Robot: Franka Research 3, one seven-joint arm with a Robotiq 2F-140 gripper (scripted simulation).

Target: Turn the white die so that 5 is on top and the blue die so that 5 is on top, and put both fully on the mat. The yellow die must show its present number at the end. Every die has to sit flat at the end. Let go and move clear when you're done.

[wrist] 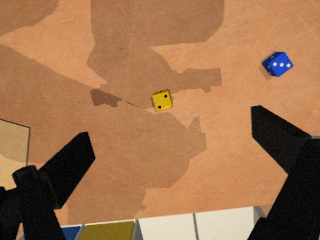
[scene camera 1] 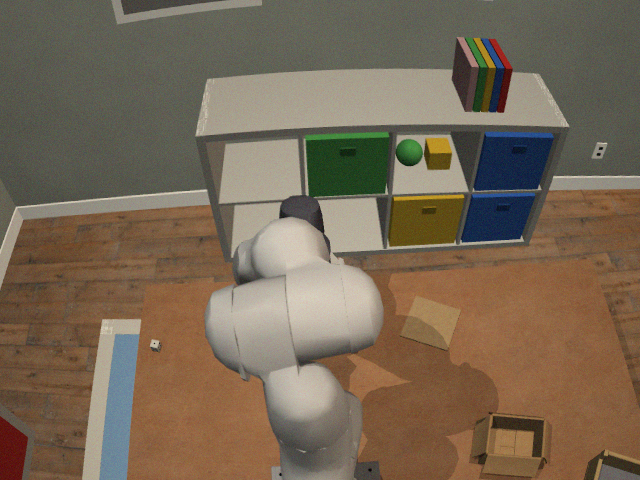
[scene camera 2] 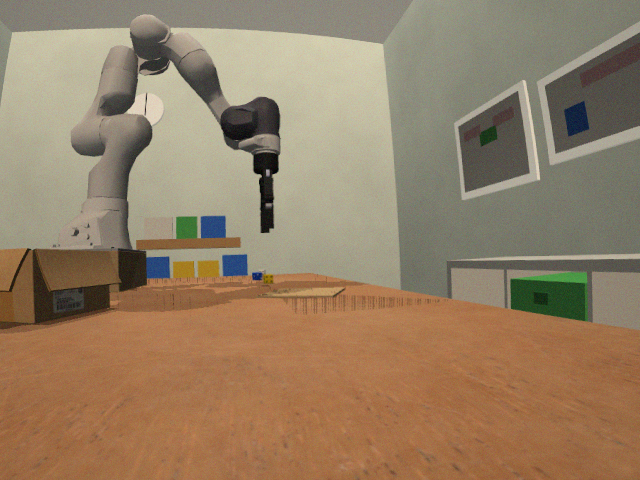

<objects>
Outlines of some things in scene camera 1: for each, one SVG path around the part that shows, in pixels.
A tan square mat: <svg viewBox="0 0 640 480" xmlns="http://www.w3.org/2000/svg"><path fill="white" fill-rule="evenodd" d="M415 296L400 336L447 351L461 310Z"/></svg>
</objects>
